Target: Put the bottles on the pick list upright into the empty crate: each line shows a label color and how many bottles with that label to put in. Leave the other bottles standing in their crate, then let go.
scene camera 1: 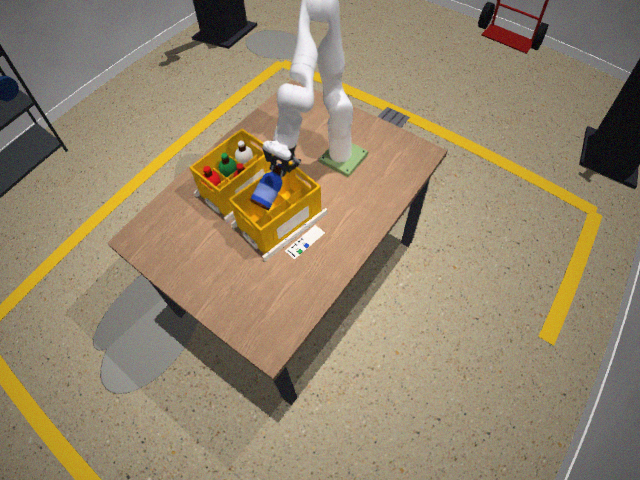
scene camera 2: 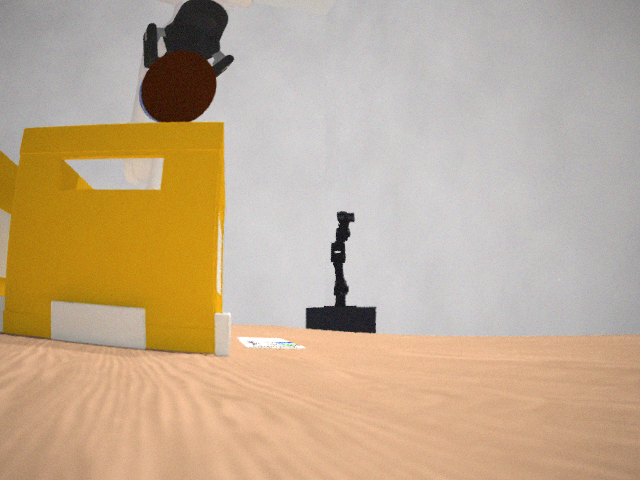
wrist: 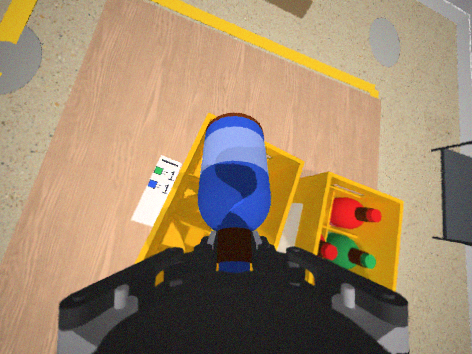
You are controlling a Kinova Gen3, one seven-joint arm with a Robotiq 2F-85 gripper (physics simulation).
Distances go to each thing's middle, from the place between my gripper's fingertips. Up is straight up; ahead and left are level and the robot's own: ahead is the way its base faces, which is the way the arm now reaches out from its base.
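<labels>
The green bottle [wrist: 348,254] is 300 mm to the right of my hand, 60 mm behind it and 190 mm below it. Then there's the pick list [wrist: 159,186], and that list is 270 mm below my hand, 120 mm to the left of it and 50 mm ahead of it. As for the blue-labelled bottle [scene camera 2: 178,87], it's 20 mm below my hand and 50 mm ahead of it.
</labels>
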